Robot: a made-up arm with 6 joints.
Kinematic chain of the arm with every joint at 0, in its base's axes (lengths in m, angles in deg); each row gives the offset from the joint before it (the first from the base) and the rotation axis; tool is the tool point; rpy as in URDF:
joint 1: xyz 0 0 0.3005 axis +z
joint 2: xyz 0 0 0 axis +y
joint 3: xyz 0.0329 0 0.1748 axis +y
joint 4: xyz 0.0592 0 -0.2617 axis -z
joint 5: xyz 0 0 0 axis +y
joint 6: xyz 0.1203 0 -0.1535 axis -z
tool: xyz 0 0 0 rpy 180 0 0
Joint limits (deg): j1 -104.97..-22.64 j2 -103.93..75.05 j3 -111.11..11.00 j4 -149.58..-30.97 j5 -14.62..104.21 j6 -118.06..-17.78
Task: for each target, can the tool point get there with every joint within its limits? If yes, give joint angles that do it. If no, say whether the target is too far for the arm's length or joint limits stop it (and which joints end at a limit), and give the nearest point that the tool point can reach.
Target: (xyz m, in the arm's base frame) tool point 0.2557 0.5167 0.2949
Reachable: no: joint limits stop it (at a limit: joint 1, joint 2, joint 3, joint 4, joint 5) | nearest point 0.2200 0.5137 0.4910 | short by 0.199 m
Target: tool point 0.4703 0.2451 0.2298
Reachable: no: joint limits stop it (at a limit: joint 1, joint 5) | nearest point 0.3733 0.0124 0.2298 | short by 0.252 m
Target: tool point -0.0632 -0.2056 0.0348
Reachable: yes | joints -66.37 30.01 -22.33 -106.31 86.66 -103.10
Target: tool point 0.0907 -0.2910 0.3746
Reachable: yes | joints -88.02 -68.55 -8.88 -77.68 13.06 -102.44
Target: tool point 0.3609 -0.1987 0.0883
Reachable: yes | joints -32.87 29.30 -62.92 -99.95 29.40 -42.76
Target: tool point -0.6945 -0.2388 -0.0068
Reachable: no: too far | nearest point -0.2706 -0.3219 0.0335 | short by 0.434 m
